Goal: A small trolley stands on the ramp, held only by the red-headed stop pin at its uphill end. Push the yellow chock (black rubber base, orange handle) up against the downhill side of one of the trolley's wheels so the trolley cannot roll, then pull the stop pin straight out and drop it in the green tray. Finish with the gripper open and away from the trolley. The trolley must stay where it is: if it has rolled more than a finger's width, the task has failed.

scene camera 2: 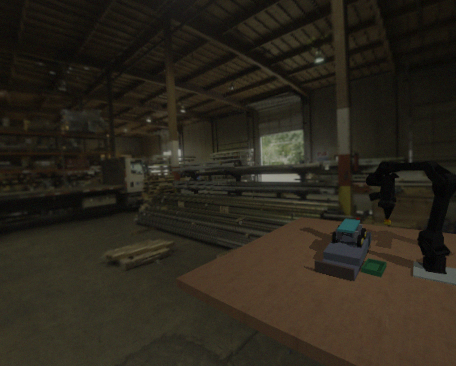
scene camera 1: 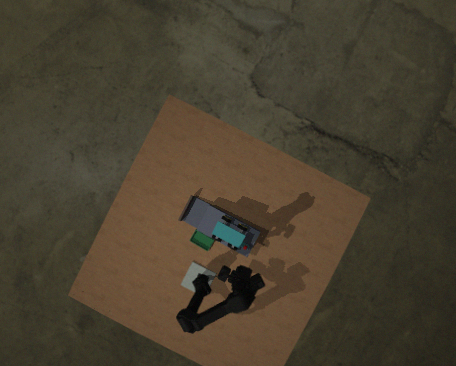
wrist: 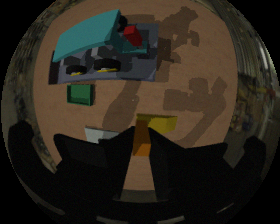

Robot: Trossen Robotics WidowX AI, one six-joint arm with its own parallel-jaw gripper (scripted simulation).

The gripper carries a yellow chock. Also in view: a trolley.
